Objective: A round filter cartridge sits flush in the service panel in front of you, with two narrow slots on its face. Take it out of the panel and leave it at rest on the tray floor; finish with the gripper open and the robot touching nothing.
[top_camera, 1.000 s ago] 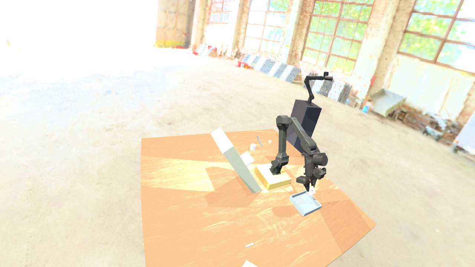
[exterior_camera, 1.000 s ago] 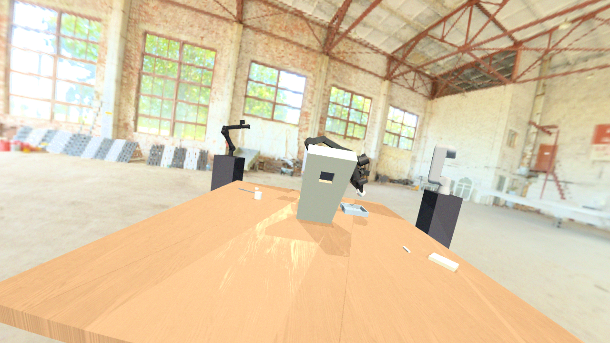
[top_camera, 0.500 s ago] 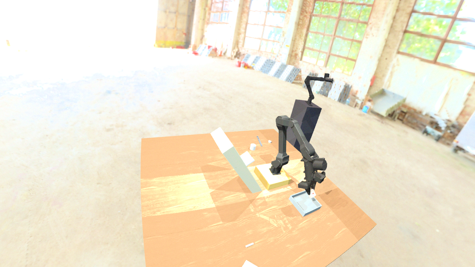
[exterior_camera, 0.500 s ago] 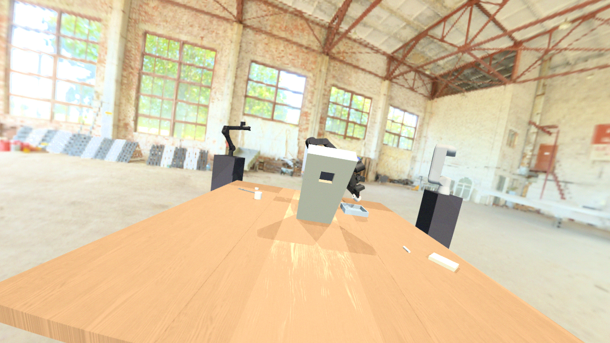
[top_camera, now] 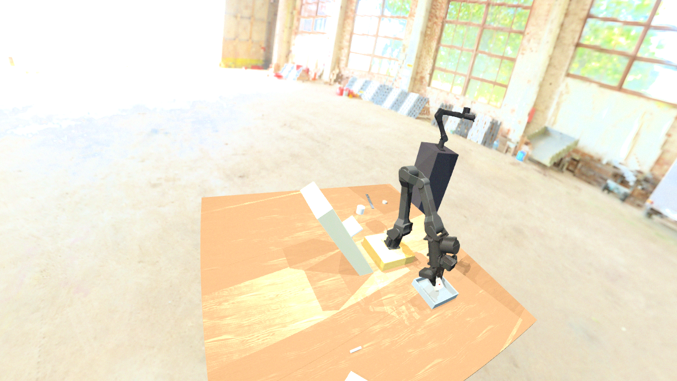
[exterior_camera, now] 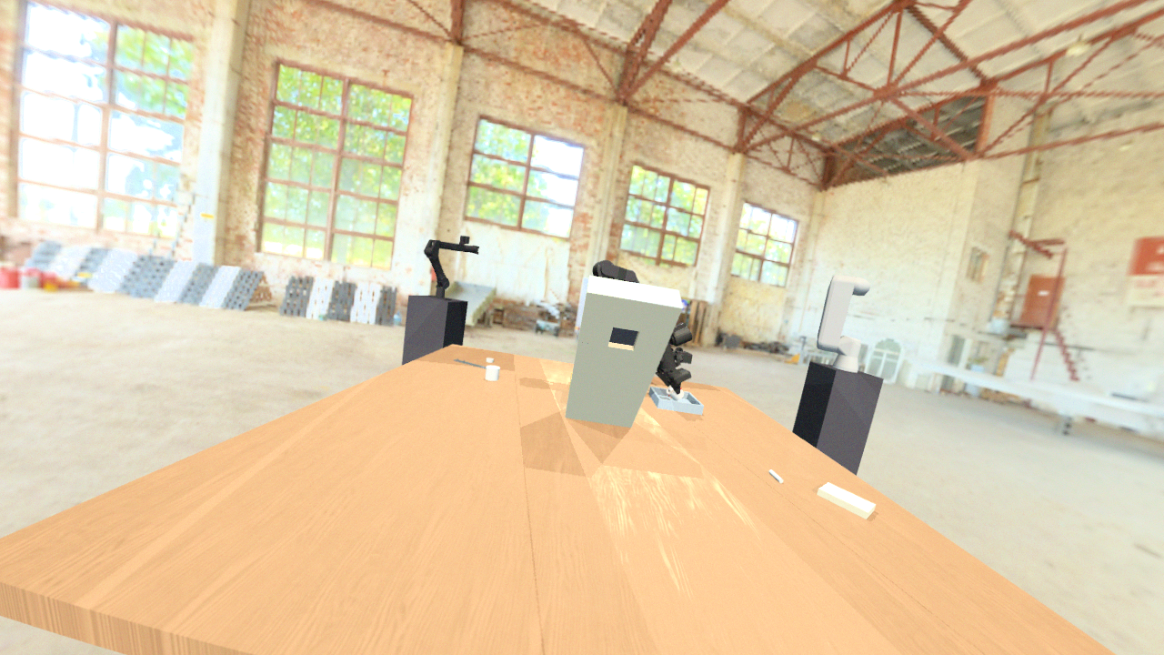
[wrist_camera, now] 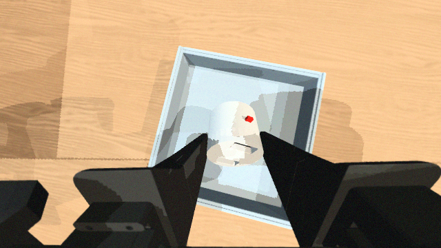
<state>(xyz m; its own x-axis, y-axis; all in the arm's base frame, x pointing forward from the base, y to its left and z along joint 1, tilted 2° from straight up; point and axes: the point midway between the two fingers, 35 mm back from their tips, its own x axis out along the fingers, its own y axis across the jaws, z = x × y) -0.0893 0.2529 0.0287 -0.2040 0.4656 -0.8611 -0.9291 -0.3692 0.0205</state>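
My gripper tip is now right at the white round filter cartridge. The rest, counted from my gripper tip: pale block: 49 cm ahead, 29 cm to the left, 4 cm below; then small white stick: 43 cm ahead, 17 cm to the left, 4 cm below; then tray: 4 cm below.
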